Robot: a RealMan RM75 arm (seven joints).
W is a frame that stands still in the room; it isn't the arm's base.
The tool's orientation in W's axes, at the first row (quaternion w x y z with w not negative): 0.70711, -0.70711, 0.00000, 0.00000
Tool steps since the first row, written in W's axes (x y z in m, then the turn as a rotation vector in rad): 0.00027, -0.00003, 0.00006, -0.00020, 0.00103, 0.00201; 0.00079, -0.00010, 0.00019, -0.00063, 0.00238, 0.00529; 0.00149, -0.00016, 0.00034, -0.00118, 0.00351, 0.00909; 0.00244, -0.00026, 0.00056, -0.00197, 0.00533, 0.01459; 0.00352, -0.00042, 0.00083, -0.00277, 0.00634, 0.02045; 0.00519, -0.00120, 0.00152, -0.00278, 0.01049, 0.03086; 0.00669, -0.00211, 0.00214, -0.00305, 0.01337, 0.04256; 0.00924, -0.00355, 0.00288, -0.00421, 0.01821, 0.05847; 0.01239, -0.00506, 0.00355, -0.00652, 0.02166, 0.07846; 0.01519, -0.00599, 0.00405, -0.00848, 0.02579, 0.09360; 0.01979, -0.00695, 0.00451, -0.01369, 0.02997, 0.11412; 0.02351, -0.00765, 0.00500, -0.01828, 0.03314, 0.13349; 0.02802, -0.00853, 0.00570, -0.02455, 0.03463, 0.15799
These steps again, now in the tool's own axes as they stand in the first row. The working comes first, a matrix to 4 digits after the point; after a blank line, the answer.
The tool's axes in the first row as the columns of a matrix, in W's axes (used below as rounded here):
1.0000, 0.0000, 0.0000
0.0000, 0.0000, 1.0000
0.0000, -1.0000, 0.0000

0.00027, -0.00006, -0.00003, -0.00020, -0.00201, 0.00103; 0.00079, -0.00019, -0.00010, -0.00063, -0.00529, 0.00238; 0.00149, -0.00034, -0.00016, -0.00118, -0.00909, 0.00351; 0.00244, -0.00056, -0.00026, -0.00197, -0.01459, 0.00533; 0.00352, -0.00083, -0.00042, -0.00277, -0.02045, 0.00634; 0.00519, -0.00152, -0.00120, -0.00278, -0.03086, 0.01049; 0.00669, -0.00214, -0.00211, -0.00305, -0.04256, 0.01337; 0.00924, -0.00288, -0.00355, -0.00421, -0.05847, 0.01821; 0.01239, -0.00355, -0.00506, -0.00652, -0.07846, 0.02166; 0.01519, -0.00405, -0.00599, -0.00848, -0.09360, 0.02579; 0.01979, -0.00451, -0.00695, -0.01369, -0.11412, 0.02997; 0.02351, -0.00500, -0.00765, -0.01828, -0.13349, 0.03314; 0.02802, -0.00570, -0.00853, -0.02455, -0.15799, 0.03463
